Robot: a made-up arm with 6 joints.
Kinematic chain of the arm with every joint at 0, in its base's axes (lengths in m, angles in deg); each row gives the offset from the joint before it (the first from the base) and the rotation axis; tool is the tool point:
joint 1: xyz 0 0 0.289 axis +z
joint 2: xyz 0 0 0 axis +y
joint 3: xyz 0 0 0.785 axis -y
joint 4: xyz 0 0 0 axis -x
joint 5: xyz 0.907 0 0 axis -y
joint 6: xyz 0 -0.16 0 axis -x
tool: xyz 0 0 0
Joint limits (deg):
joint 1: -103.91..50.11
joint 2: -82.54..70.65
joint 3: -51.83..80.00
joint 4: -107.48..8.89
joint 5: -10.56..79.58
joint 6: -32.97..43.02
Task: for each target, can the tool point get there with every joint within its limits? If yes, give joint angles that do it. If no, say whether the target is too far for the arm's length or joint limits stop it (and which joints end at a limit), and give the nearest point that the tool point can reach.
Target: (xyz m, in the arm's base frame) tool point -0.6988 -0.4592 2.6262
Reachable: no: too far | nearest point -0.4772 -0.3136 1.8851 | short by 0.787 m
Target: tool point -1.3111 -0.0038 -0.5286
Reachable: no: joint limits stop it (at a limit: joint 1, joint 2) | nearest point -0.2539 -0.3596 -0.2955 | short by 1.140 m
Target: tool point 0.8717 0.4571 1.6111
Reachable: yes | joints 28.59 20.45 69.97 -84.35 28.88 29.73
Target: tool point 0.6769 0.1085 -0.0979
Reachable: yes | joints 17.45 48.13 -28.13 -51.54 32.33 -1.82
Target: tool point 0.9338 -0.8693 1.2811
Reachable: yes | joints -43.82 31.85 62.47 -96.94 4.61 8.64
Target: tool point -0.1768 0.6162 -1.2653
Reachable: no: joint limits stop it (at a limit: joint 1, joint 2, joint 4) | nearest point 0.3168 0.4540 -0.3510 | short by 1.052 m
